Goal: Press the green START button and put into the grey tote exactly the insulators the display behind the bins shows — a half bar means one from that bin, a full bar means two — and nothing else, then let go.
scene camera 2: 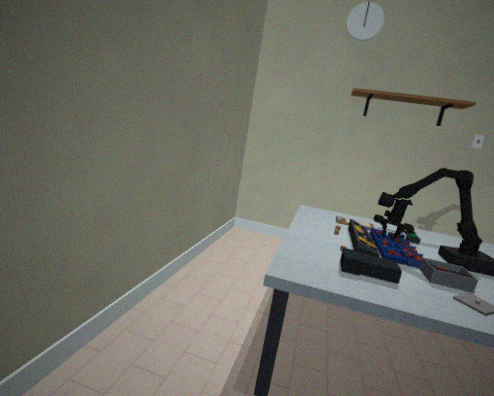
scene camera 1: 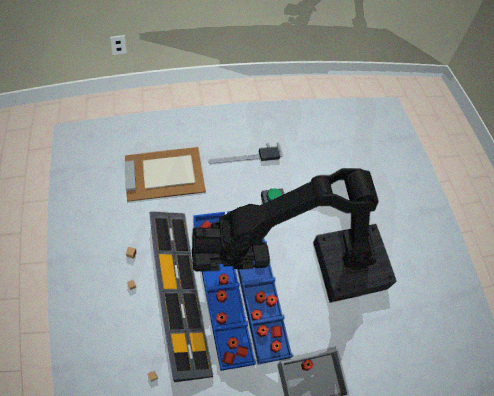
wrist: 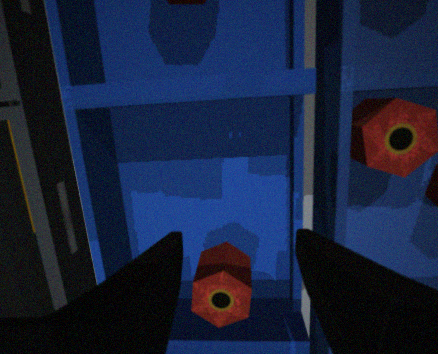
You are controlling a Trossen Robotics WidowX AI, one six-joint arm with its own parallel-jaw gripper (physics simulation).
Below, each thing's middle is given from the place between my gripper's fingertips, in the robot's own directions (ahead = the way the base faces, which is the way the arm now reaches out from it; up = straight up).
Now: hand 17 cm past the grey tote (scene camera 1: 327, 366), 34 cm to the right of it and 1 cm above it.
